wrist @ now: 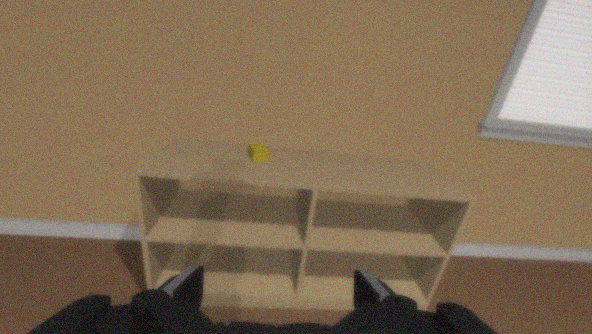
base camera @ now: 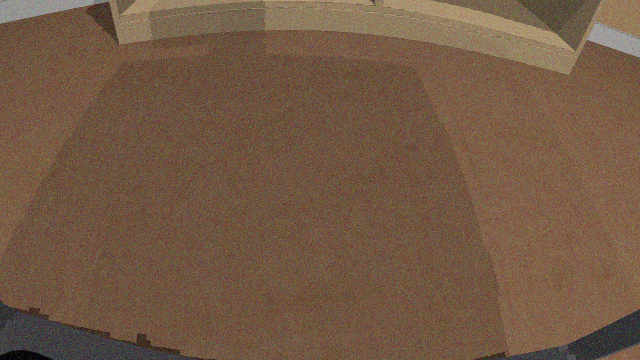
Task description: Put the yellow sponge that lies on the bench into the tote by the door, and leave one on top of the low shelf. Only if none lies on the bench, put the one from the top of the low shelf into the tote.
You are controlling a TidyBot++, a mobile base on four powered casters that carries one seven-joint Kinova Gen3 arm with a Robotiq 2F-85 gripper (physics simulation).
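Places are measured from the arm's base along level axes (x ahead, y left, z up), in metres.
Pixels of known places: gripper, fingertip midpoint: [wrist: 279, 285].
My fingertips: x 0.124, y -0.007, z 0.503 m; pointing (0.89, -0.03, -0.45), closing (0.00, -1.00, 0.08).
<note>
Behind a point stands the place of what it marks.
A yellow sponge [wrist: 259, 152] {x 0.984, y 0.086, z 0.255 m} lies on top of the low shelf [base camera: 320, 19] {x 0.827, y -0.013, z -0.366 m} [wrist: 375, 180] {x 0.932, y -0.373, z 0.213 m}, left of its middle, in the wrist view. The low shelf is pale wood with two rows of two compartments and stands against the wall. In the base camera view its lower front shows at the top edge. My gripper [wrist: 279, 285] {x 0.124, y -0.007, z 0.503 m} is open with nothing between its fingers, in front of the shelf and apart from the sponge. The bench and the tote do not show in either view.
A window [wrist: 550, 75] {x 1.307, y -1.209, z 0.678 m} with a grey frame is in the wall at the upper right of the wrist view. A pale baseboard [base camera: 617, 41] {x 1.308, y -1.353, z -0.357 m} [wrist: 65, 229] {x 1.149, y 1.061, z -0.348 m} runs along the wall on both sides of the shelf. Brown floor [base camera: 300, 175] {x 0.414, y -0.001, z -0.397 m} lies between my base and the shelf.
</note>
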